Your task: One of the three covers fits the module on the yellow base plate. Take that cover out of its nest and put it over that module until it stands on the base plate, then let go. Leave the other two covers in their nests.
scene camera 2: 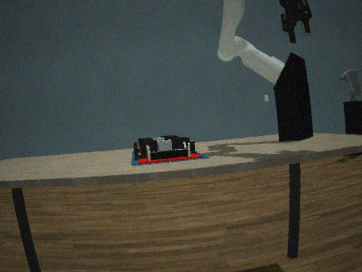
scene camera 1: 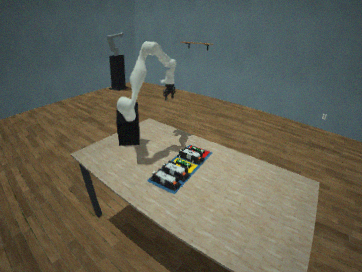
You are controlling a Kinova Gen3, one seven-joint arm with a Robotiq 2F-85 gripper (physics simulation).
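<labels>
There's a blue board (scene camera 1: 181, 180), and that spot on the board is the same spot as (scene camera 2: 138, 150).
</labels>
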